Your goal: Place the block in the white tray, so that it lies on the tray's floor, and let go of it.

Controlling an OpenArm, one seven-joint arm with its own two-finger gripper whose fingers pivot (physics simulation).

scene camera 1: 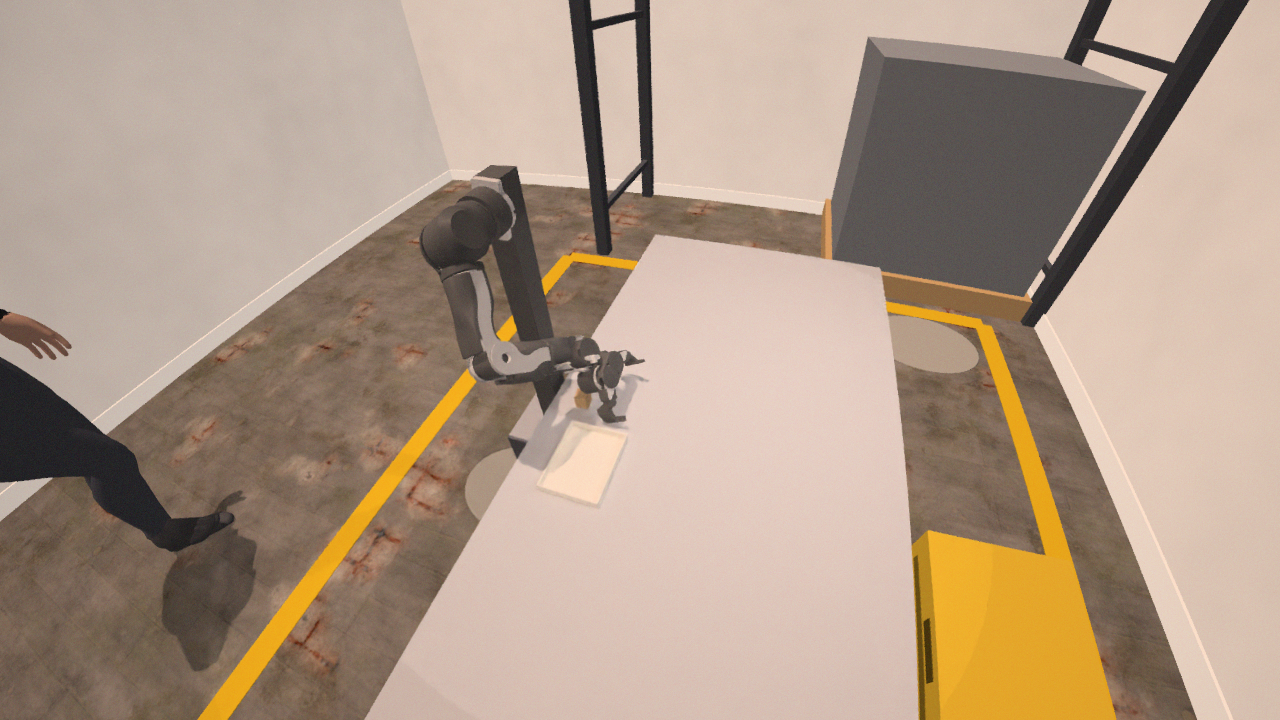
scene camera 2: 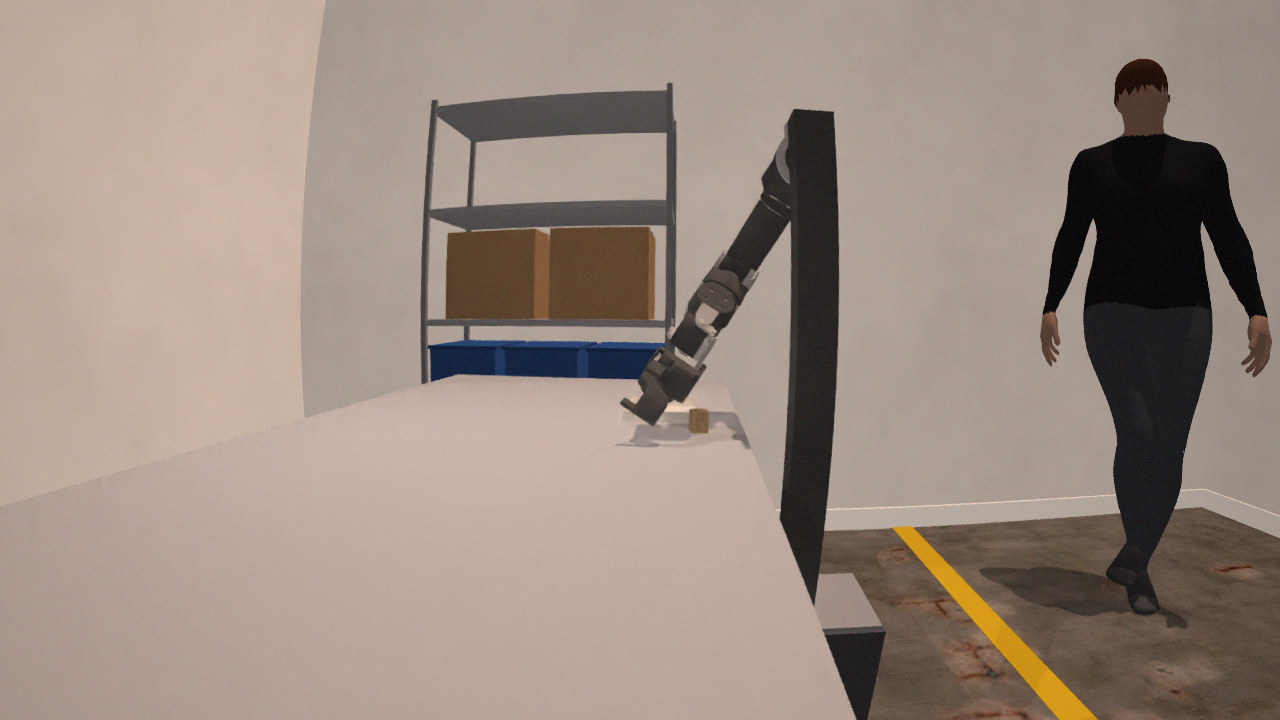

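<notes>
A small wooden block point(scene camera 1: 582, 400) point(scene camera 2: 698, 420) stands on the table point(scene camera 1: 733, 465) point(scene camera 2: 402, 555), outside the tray and near its end on the robot's side. The shallow white tray point(scene camera 1: 586, 465) point(scene camera 2: 673, 416) lies flat near the table edge; its inside shows bare in scene camera 1. My gripper point(scene camera 1: 630, 388) point(scene camera 2: 639, 412) is open, its two fingers spread wide with nothing between them. It hangs low over the table, beside the block and towards the table's middle, apart from it. In scene camera 2 the fingers overlap, and the gripper hides part of the tray.
The arm's dark post point(scene camera 1: 523, 277) point(scene camera 2: 812, 313) stands at the table's edge by the block. A person point(scene camera 1: 80, 447) point(scene camera 2: 1145, 232) is on the floor beyond that edge. A yellow cabinet point(scene camera 1: 1002, 626) stands at the opposite side. A shelf unit point(scene camera 2: 670, 170) with brown boxes point(scene camera 2: 496, 273) stands behind the table.
</notes>
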